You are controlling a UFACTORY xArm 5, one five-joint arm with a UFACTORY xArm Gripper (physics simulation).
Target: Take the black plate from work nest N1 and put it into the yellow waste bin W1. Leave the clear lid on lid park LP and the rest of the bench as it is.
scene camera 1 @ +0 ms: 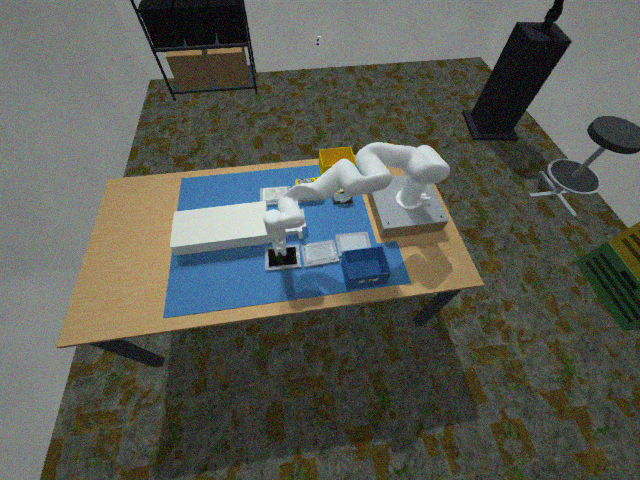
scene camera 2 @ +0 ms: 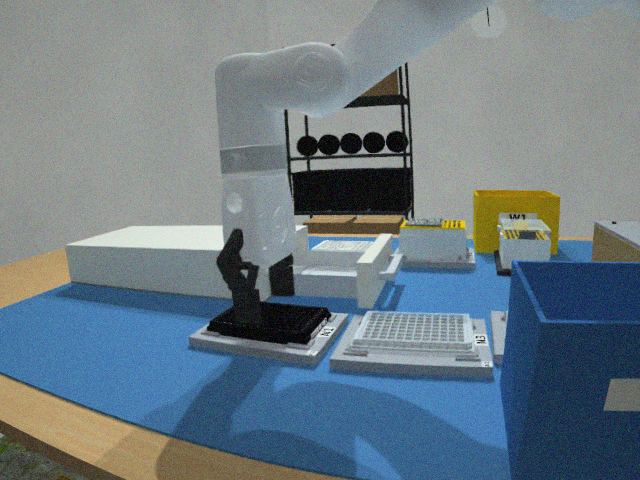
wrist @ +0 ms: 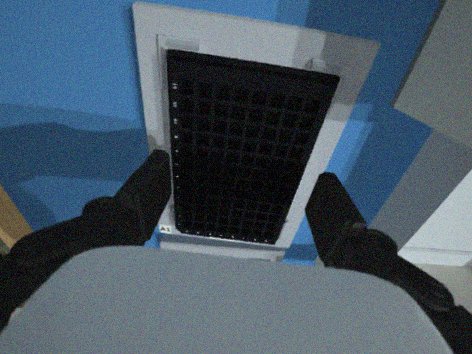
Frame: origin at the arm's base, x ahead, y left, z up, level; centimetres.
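Where they show: gripper, fingertip midpoint: (scene camera 1: 281,254) (scene camera 2: 267,308) (wrist: 242,181); arm's base, link origin: (scene camera 1: 408,200).
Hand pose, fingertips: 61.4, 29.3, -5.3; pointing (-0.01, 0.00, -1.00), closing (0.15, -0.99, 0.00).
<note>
Each offset is from my fingertips to the top centre of the thing, as dx, dy, dz. "spot": to the spot under its first point.
The black plate @[-0.3, +0.3, -0.7] (scene camera 1: 291,257) (scene camera 2: 297,319) (wrist: 240,145) sits flat in nest N1 (scene camera 1: 267,264) (scene camera 2: 248,347) (wrist: 225,29), a light grey frame. My gripper (scene camera 1: 279,253) (scene camera 2: 264,305) (wrist: 242,181) is open and low over the plate, one finger beside each long side. In the wrist view the left fingertip is close to the plate's edge and the right one stands a little off it. Whether either touches is unclear. The yellow waste bin W1 @[-26.2, -56.1, +8.6] (scene camera 1: 336,156) (scene camera 2: 485,222) stands at the back right. The LP label is not readable, and I cannot tell the clear lid for certain.
A clear-white plate @[-17.6, -2.5, -0.7] (scene camera 1: 320,252) (scene camera 2: 416,328) sits in nest N3 beside N1. Another light nest @[spot: -33.8, -8.5, -1.4] (scene camera 1: 353,241) and a tall blue bin @[-37.5, +7.7, +8.6] (scene camera 1: 364,268) (scene camera 2: 568,361) are farther right. A long white block @[spot: +27.8, -10.8, +5.0] (scene camera 1: 222,227) (scene camera 2: 155,258) stands close behind N1. White boxes with yellow tops stand near W1.
</note>
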